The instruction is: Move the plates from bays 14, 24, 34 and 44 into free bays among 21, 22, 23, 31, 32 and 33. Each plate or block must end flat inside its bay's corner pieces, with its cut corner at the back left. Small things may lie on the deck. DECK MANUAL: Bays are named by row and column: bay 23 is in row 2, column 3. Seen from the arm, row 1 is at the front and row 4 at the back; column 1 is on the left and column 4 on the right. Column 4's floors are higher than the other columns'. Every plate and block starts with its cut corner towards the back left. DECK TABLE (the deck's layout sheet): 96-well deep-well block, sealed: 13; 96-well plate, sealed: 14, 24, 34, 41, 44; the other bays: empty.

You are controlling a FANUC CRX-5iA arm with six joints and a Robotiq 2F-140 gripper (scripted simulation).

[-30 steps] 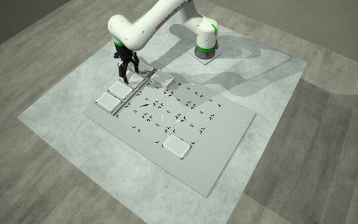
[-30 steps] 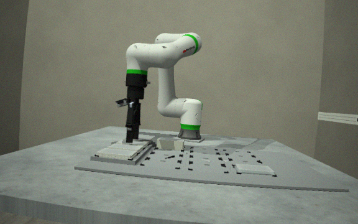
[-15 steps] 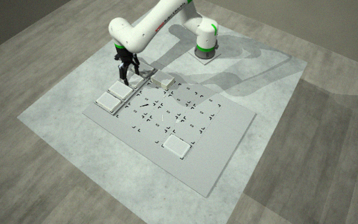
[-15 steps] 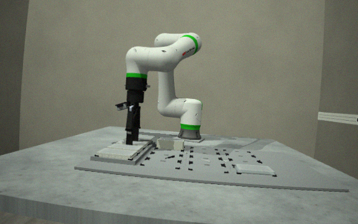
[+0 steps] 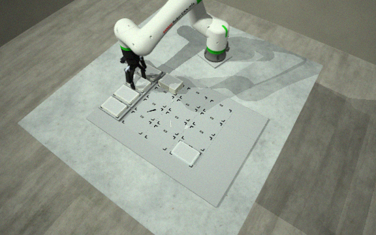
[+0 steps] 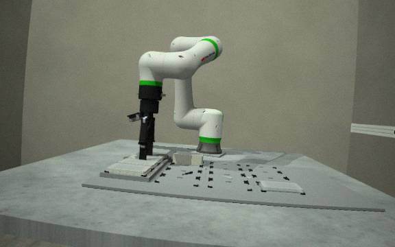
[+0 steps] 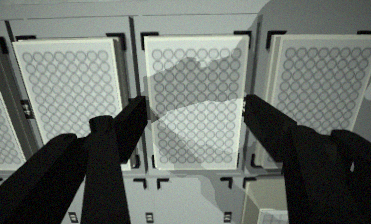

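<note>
My hand is 160 mm to the right of the sealed deep-well block, 110 mm past it and 20 mm above it. Round my hand: plate: 490 mm to the left, 210 mm ahead, 40 mm below; then white tip: 330 mm to the left, 110 mm ahead, 40 mm below; then thin black stick: 180 mm to the left, 110 mm ahead, 40 mm below.
</note>
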